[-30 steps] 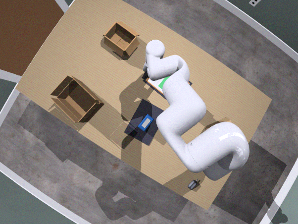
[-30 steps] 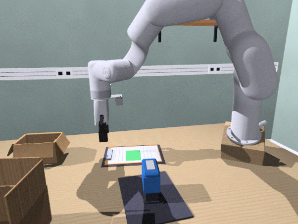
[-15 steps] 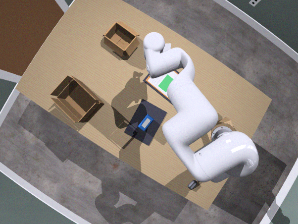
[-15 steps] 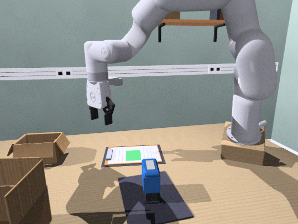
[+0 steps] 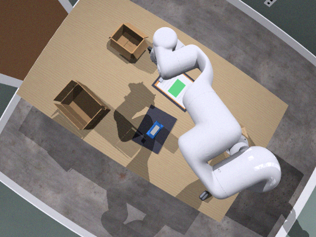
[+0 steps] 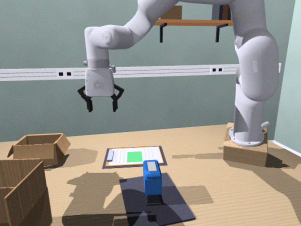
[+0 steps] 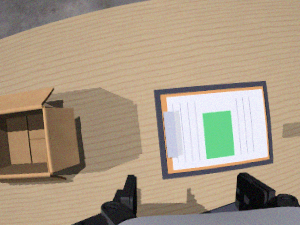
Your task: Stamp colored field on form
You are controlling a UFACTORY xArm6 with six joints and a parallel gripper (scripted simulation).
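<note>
Now: hand 90 mm past the blue stamp, 280 mm to the right of it and 170 mm above it. Also, from my hand: clipboard with form (110 mm behind, 210 mm below); dark mat (90 mm behind, 280 mm to the left, 220 mm below); black stamp base (90 mm behind, 280 mm to the left, 200 mm below).
</note>
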